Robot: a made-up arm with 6 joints.
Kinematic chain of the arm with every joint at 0, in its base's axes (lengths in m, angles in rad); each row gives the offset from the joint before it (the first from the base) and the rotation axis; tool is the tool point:
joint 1: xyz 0 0 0.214 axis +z
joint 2: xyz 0 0.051 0 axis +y
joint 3: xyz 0 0 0.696 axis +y
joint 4: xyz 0 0 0.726 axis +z
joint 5: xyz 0 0 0 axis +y
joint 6: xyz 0 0 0.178 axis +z
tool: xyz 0 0 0
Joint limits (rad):
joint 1: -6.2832..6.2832
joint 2: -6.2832..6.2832
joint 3: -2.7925..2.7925
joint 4: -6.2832..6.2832
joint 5: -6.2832..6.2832
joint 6: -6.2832..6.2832
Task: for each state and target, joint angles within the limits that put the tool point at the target. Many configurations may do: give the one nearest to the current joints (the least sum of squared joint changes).
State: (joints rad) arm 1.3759 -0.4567 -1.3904 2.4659 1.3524 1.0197
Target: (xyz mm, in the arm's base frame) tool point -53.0 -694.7 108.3
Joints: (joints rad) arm 1.6952 -0.5561 -1.9590 2.6210 1.4390 1.0197
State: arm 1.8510 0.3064 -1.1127 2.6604 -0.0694 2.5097
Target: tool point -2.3 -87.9 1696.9
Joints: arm 1.9439 0.3767 -0.7936 2.6324 -0.1950 2.5097
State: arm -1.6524 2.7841 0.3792 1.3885 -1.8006 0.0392
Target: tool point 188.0 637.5 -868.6
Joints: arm -2.0341 3.3094 0.7898 1.4846 -1.9018 0.0392
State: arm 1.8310 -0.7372 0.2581 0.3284 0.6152 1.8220
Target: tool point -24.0 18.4 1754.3
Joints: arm 1.6986 -0.2013 0.2659 -0.2751 0.6572 1.8220
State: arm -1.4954 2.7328 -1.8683 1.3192 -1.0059 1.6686
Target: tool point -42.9 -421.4 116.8
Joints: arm -1.4150 3.2680 -2.4842 1.1740 -1.3134 1.6686
